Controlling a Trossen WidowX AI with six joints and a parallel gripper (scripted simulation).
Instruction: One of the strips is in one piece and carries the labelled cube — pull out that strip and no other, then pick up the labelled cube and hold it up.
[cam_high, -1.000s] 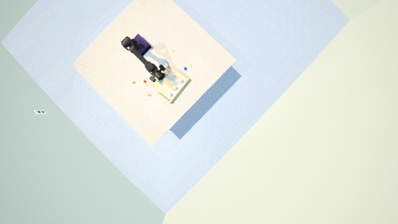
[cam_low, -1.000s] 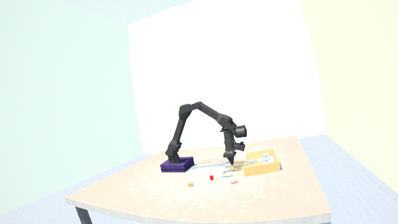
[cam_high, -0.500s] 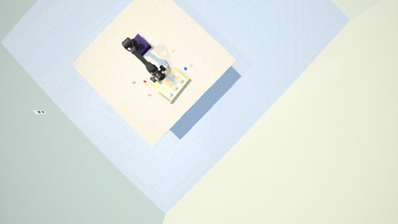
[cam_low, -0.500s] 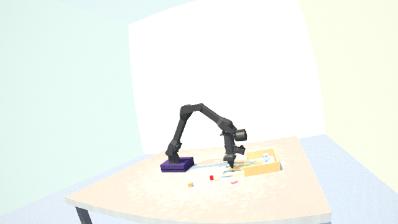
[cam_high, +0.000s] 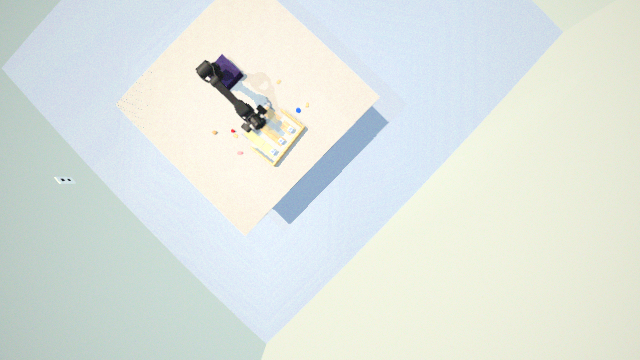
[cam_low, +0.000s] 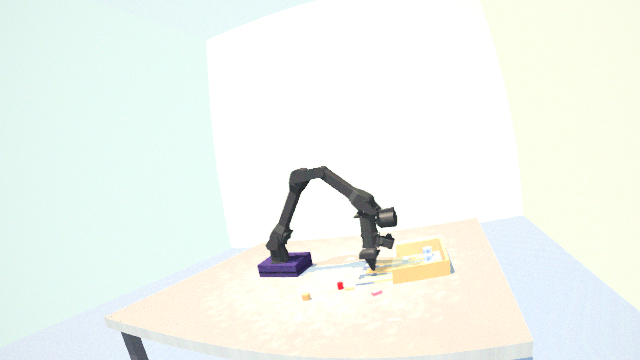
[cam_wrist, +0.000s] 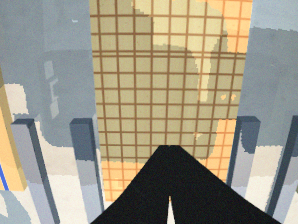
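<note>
Now: the red piece 100 mm behind my gripper tip, 140 mm to the right of it and 10 mm above it. Also, from my gripper tip: pink piece: 20 mm ahead, 230 mm to the right.
</note>
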